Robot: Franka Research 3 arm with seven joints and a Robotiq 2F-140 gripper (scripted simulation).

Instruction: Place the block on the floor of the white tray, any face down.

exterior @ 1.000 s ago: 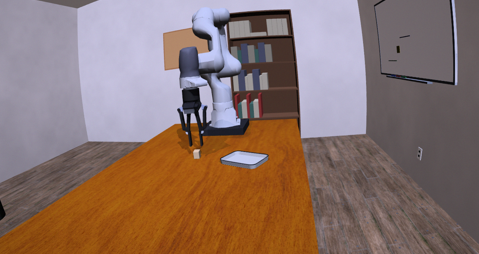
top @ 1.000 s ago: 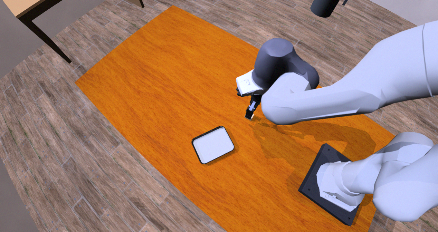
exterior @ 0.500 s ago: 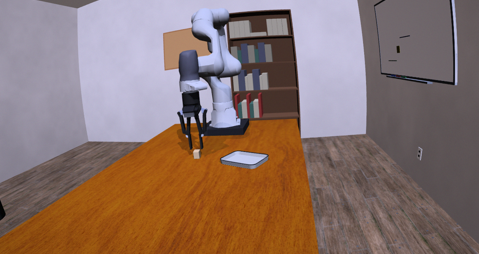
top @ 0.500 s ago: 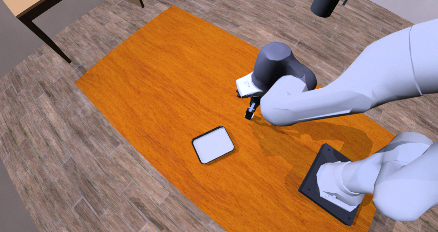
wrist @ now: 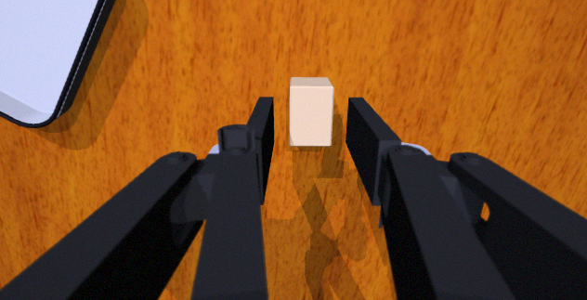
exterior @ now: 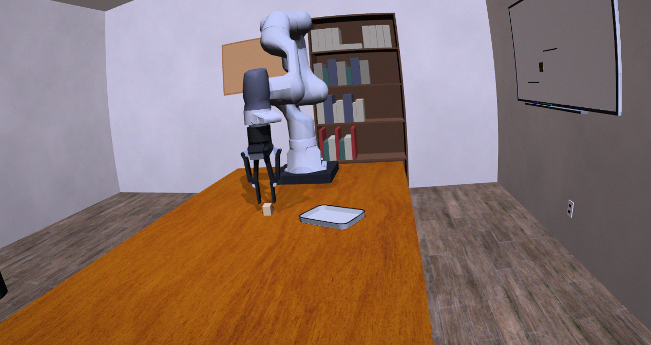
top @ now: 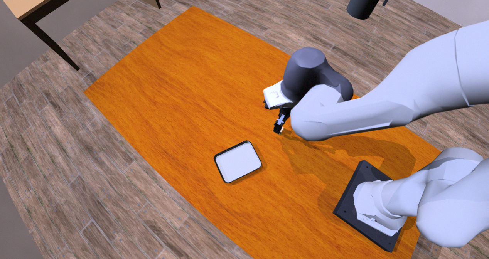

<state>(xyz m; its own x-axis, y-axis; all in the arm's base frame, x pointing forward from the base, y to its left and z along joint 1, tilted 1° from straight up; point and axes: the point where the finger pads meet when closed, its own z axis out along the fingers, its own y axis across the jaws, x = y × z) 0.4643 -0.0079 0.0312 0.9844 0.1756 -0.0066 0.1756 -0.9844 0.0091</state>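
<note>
The block lies 6 cm below my hand. Also, from my hand: white tray 22 cm to the left, 6 cm below, 4 cm ahead.
</note>
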